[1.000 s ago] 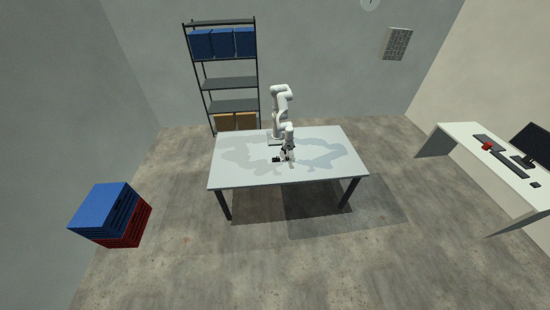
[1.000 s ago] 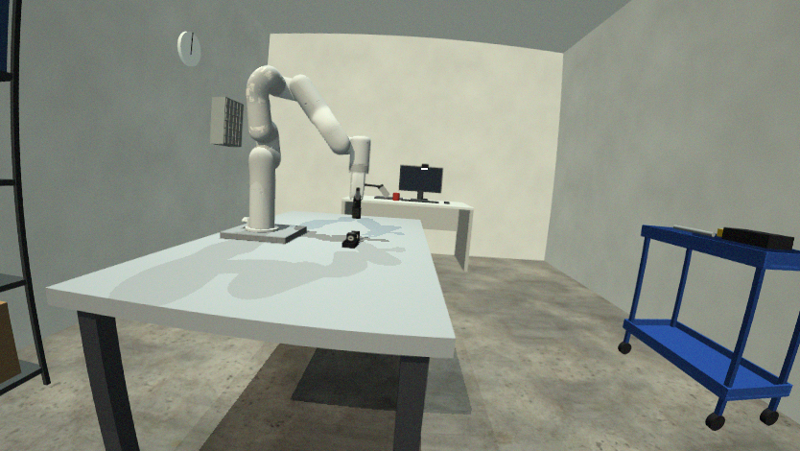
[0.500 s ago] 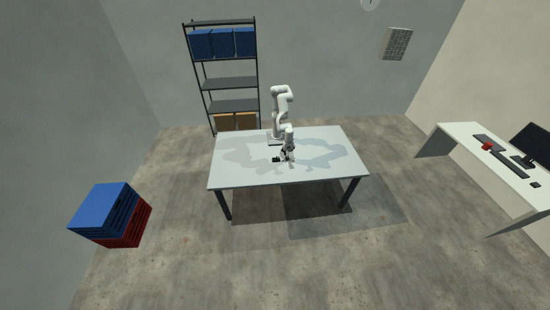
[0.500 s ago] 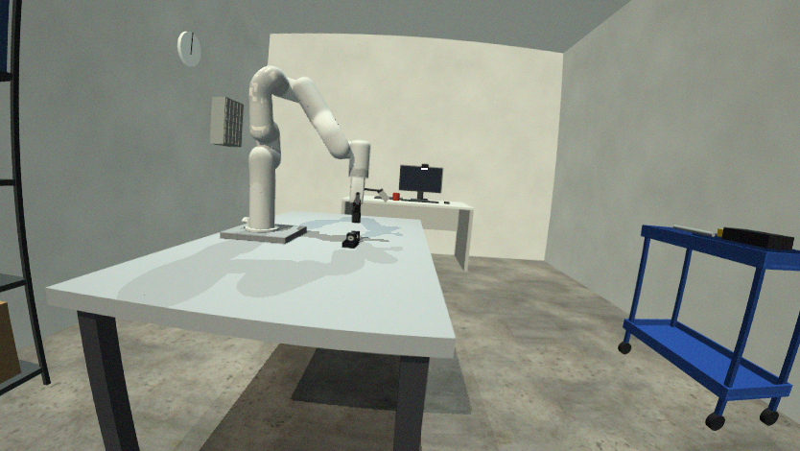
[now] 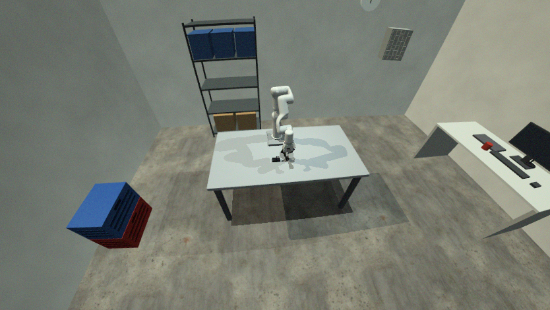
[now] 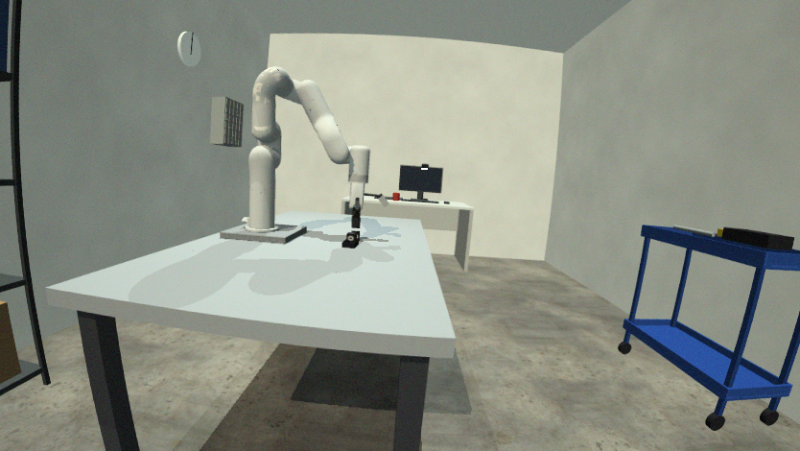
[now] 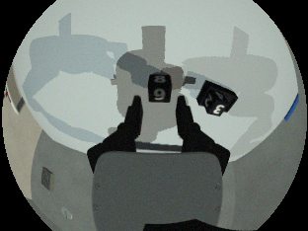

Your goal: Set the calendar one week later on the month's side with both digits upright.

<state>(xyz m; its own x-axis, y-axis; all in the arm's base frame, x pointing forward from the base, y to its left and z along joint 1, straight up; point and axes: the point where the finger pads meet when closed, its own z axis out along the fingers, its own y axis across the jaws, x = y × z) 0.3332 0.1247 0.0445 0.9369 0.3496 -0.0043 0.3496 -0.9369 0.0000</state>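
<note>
Right now my hand is 50 mm above the cube.
</note>
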